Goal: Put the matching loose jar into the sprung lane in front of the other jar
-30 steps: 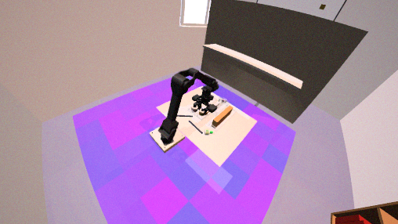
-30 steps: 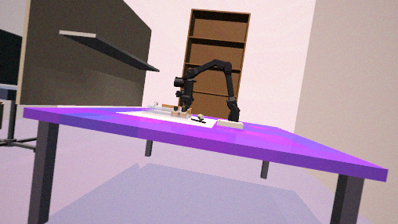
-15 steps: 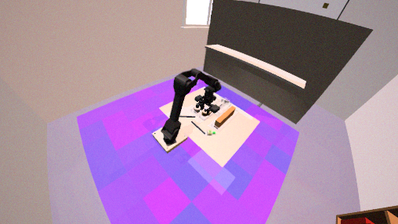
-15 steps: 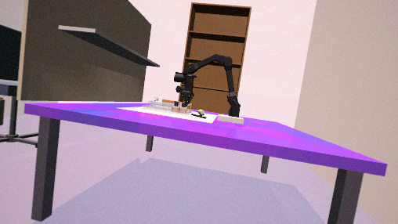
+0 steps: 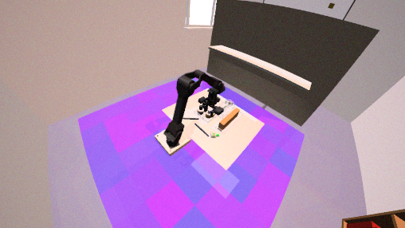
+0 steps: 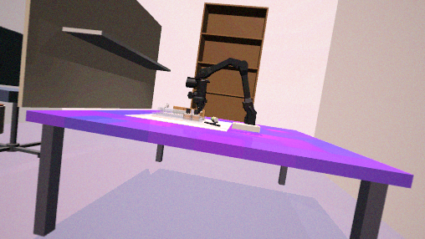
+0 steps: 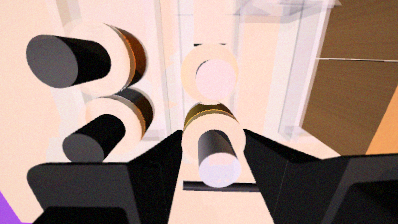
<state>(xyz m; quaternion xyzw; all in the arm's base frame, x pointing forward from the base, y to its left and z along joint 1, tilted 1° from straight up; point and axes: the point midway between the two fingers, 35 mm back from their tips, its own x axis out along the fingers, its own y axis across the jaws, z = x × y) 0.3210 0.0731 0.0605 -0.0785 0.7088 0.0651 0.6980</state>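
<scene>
Now: the cream mat 60 mm ahead of my gripper tip, 10 mm to the right of it and 50 mm below it.
</scene>
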